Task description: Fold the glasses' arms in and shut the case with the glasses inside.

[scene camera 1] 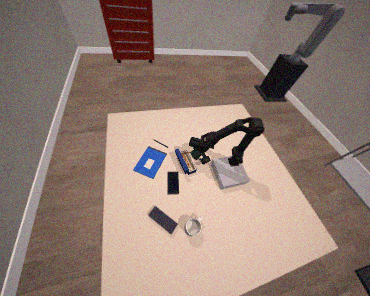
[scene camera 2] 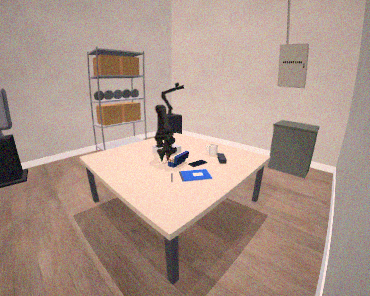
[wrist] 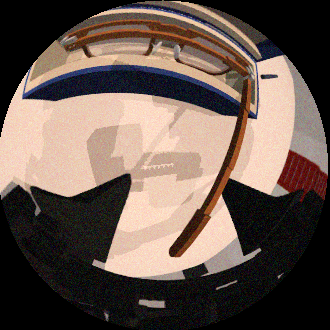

Scene:
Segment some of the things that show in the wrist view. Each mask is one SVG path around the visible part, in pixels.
The gripper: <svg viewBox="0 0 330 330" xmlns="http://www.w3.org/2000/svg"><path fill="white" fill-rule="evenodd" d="M64 298L79 309L95 316L93 309L78 301ZM1 199L8 225L16 243L33 269L51 288L74 294L92 305L107 310L107 322L140 330L185 330L201 327L228 318L257 302L271 291L298 261L312 237L324 199L312 188L305 193L300 202L299 200L304 188L280 196L272 196L228 177L221 195L233 222L242 254L244 256L258 248L261 250L252 258L219 272L185 279L159 280L126 276L92 265L93 259L103 263L106 262L112 238L131 185L130 173L119 175L73 196L63 196L32 185L29 187L30 192L41 210L37 215L34 214L36 205L30 194L19 184ZM139 299L164 300L164 307L147 307L147 305L138 304Z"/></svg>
A brown glasses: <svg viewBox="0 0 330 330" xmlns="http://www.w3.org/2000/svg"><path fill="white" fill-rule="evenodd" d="M66 34L59 42L66 51L81 46L87 58L110 54L149 55L150 52L153 55L162 43L162 41L159 41L154 46L155 38L178 43L173 47L173 57L176 62L191 66L210 75L221 75L233 69L243 76L238 115L219 172L201 207L195 210L184 229L168 249L170 257L180 257L211 216L209 214L216 204L236 163L250 108L251 81L254 80L255 76L250 64L232 49L206 34L191 28L185 29L175 24L161 23L158 20L113 20L86 26Z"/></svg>

